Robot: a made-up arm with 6 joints. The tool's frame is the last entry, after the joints.
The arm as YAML. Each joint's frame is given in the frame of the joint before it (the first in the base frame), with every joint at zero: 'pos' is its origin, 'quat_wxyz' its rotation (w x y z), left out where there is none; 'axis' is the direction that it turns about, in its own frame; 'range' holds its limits. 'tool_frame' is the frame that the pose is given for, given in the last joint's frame.
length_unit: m
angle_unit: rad
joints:
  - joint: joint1
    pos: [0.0, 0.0, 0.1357]
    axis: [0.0, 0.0, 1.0]
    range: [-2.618, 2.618]
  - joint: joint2
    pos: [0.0, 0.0, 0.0]
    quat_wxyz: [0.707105, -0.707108, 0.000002, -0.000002]
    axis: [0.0, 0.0, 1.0]
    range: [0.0, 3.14]
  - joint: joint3
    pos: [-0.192, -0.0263, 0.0]
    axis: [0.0, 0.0, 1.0]
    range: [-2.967, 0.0]
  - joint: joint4
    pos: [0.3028, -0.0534, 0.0]
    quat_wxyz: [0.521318, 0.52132, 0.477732, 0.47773]
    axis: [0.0, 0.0, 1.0]
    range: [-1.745, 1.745]
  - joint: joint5
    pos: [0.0, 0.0, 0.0]
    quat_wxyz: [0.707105, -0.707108, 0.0, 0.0]
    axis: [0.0, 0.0, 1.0]
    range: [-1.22, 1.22]
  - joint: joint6
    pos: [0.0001, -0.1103, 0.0]
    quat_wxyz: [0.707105, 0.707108, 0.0, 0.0]
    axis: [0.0, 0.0, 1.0]
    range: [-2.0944, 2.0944]
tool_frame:
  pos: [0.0, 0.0, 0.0]
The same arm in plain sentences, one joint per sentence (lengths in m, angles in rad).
The arm has six revolute joints in a row. What follows holds with every joint at zero, and every direction is one of the base frame's. Joint 1 is mounted 0.1357 m along +z from the base frame's origin and turns about +z, from -2.618 to 2.618 rad. Joint 2 is mounted at the same point as joint 1 and turns about +y, from 0 to 3.14 rad. Joint 3 is mounted 0.192 m along -x and 0.0263 m along +z from joint 2 and turns about +y, from -2.967 to 0 rad. Joint 4 is mounted 0.3028 m along +x and 0.0534 m along +z from joint 3 and turns about the direction (0.9962, 0, 0.0871), from -1.745 to 1.745 rad. Joint 5 is mounted at the same point as joint 4 and turns about +y, from -1.22 to 1.22 rad. Joint 6 is mounted 0.1099 m along +x and 0.0095 m along +z from joint 5 and turns about the direction (0.9962, 0, 0.0871), from -2.0944 to 2.0944 rad. The tool frame, which is the frame that the pose is given for, is mounted at the same point as joint 6; its axes are the base frame's turned by roll 0, pitch 1.4836 and yaw -0.0001 rad (as in URDF: about the fixed x, then y, then z).
